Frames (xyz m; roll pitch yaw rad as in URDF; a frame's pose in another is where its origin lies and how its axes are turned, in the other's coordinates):
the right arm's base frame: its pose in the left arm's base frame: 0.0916 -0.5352 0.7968 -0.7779 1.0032 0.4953
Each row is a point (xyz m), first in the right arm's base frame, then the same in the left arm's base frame.
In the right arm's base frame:
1: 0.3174 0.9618 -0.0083
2: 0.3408 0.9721 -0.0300
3: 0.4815 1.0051 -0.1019
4: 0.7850 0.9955 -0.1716
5: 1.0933 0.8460 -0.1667
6: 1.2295 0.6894 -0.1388
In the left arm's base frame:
1: -0.5863 -0.1293 0.1631
2: -0.5883 -0.1393 0.1312
3: -0.5641 -0.1569 -0.0274
4: -0.4259 -0.1456 -0.3064
5: -0.1507 -0.1140 -0.5081
6: 0.0537 -0.1082 -0.5532

